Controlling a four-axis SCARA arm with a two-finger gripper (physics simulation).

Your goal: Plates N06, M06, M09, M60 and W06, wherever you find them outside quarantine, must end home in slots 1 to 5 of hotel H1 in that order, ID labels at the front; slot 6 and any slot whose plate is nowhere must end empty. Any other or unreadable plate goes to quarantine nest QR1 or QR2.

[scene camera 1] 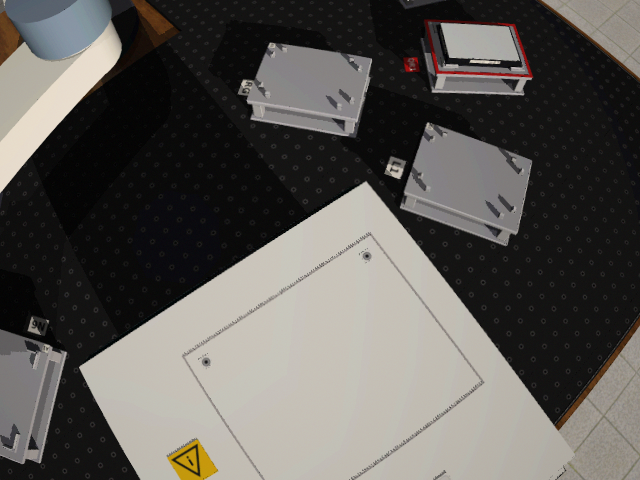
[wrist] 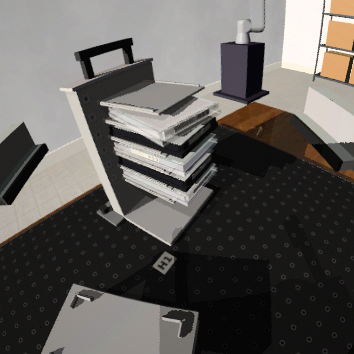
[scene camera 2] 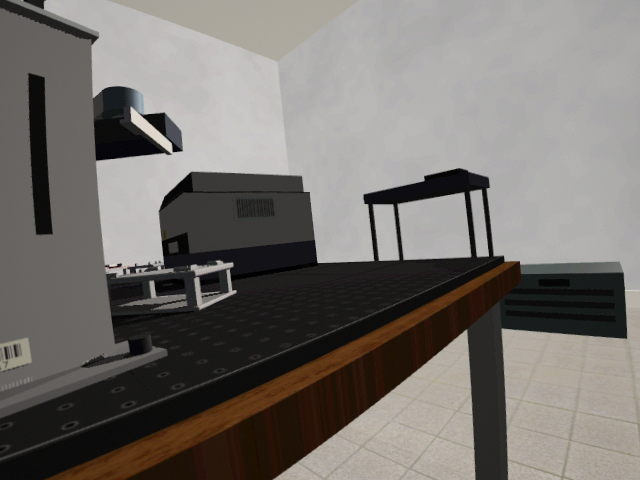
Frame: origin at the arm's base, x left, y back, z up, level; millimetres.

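Seen in the pictures: gripper, fingertip midpoint: [wrist: 162, 114].
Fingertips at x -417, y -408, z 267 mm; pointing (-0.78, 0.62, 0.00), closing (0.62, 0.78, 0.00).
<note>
A point is followed by its place in that frame.
Hotel H1 [wrist: 90, 135] @(z 188, x -601, y -404 mm) stands ahead in the wrist view. Several plates are stacked in it: a clear one [wrist: 192, 119] @(z 214, x -482, y -327 mm) askew near the top, a dark one [wrist: 175, 149] @(z 183, x -490, y -348 mm), a clear one [wrist: 187, 164] @(z 158, x -486, y -336 mm) with an unreadable strip, another dark one [wrist: 192, 180] @(z 128, x -486, y -330 mm) and a clear one [wrist: 180, 195] @(z 109, x -492, y -348 mm) lowest. The top shelf [wrist: 157, 94] @(z 227, x -548, y -321 mm) bears no plate. My gripper [wrist: 162, 114] @(z 267, x -417, y -408 mm) is open, its fingers at the left and right edges, with nothing between them; distance to the stack is hard to tell. Nest QR1 [scene camera 1: 483, 75] @(z 61, x 425, y -611 mm) holds a white-topped dark plate [scene camera 1: 480, 41] @(z 77, x 466, y -568 mm), label unreadable. QR2 is not identifiable.
Nests RG [scene camera 1: 310, 82] @(z 63, x 207, y -451 mm), L1 [scene camera 1: 465, 178] @(z 63, x 257, y -711 mm) and N6 [scene camera 1: 18, 387] @(z 63, x -382, y -536 mm) show no plates. A nest [wrist: 125, 325] @(z 63, x -422, y -496 mm) lies before H1. A large pale machine [scene camera 1: 330, 320] @(z 264, x -38, y -762 mm) stands beside L1. The arm [scene camera 1: 56, 31] @(z 413, x -72, y -486 mm) is at the upper left. A dark pedestal [wrist: 242, 70] stands behind H1.
</note>
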